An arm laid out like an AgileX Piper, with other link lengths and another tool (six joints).
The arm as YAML. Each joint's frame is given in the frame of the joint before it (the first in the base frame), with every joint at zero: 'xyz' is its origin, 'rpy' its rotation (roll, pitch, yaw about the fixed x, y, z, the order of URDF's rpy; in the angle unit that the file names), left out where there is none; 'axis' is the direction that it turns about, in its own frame. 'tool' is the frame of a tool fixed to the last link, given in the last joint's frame.
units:
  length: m
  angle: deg
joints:
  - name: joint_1
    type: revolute
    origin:
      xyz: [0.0, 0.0, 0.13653]
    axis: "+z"
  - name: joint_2
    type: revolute
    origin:
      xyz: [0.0, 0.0, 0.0]
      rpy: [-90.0, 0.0, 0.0]
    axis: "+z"
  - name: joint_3
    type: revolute
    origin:
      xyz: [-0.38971, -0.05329, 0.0]
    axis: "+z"
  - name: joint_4
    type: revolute
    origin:
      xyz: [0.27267, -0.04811, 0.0]
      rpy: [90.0, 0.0, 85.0]
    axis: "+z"
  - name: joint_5
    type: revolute
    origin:
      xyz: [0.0, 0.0, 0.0]
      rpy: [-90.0, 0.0, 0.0]
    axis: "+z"
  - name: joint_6
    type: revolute
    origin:
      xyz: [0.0, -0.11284, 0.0]
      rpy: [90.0, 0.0, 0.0]
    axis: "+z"
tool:
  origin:
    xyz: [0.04, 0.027, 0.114]
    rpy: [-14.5, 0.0, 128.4]
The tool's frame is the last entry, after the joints.
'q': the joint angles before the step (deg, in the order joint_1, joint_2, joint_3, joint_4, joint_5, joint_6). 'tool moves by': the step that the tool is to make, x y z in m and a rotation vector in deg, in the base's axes. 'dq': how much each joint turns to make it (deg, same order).
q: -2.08 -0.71 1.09 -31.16 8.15 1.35
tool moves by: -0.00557 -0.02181 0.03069 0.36 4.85 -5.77
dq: 0.00 5.24 -8.20 -3.13 9.69 2.76
